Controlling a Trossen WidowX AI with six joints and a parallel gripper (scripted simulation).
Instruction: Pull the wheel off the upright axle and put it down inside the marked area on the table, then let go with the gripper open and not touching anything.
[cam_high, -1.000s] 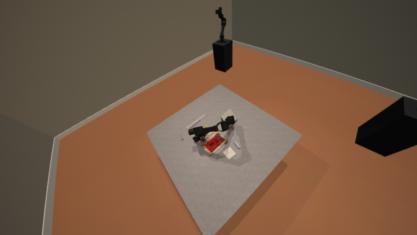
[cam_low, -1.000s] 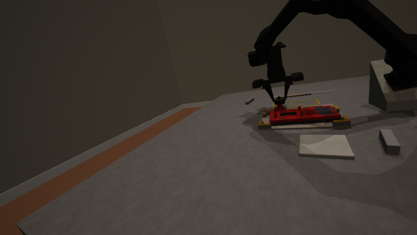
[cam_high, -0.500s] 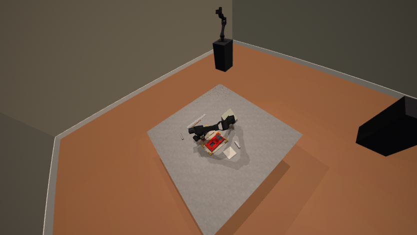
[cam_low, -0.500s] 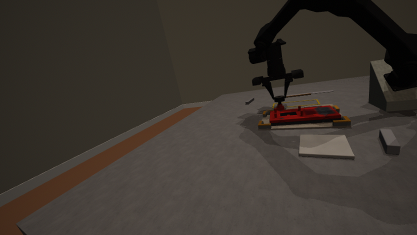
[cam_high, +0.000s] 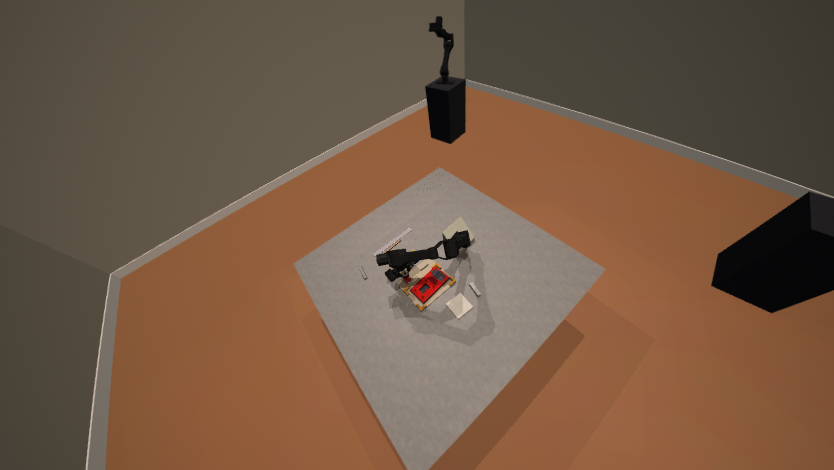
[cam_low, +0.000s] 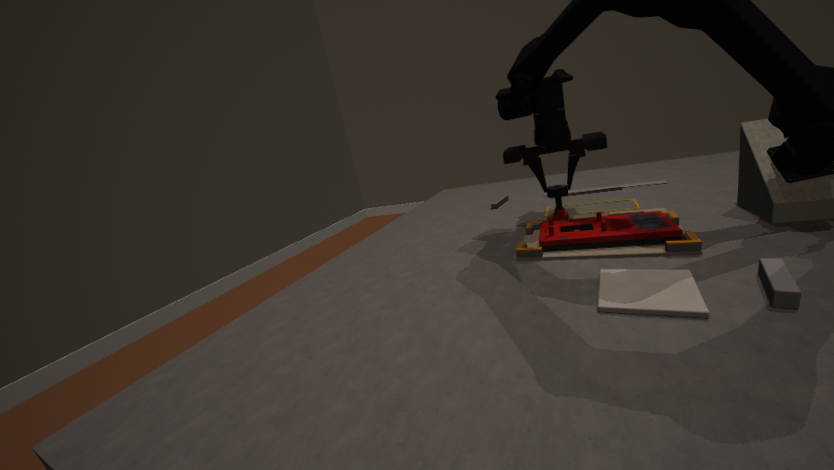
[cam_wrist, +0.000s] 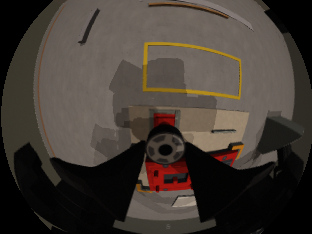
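My gripper tip is 3 cm above the upright axle. Also, from my gripper tip: wheel (right at my gripper tip); then flat pale tile (6 cm behind, 32 cm to the left, 6 cm below); then long white bar (14 cm behind, 26 cm to the right, 7 cm below).
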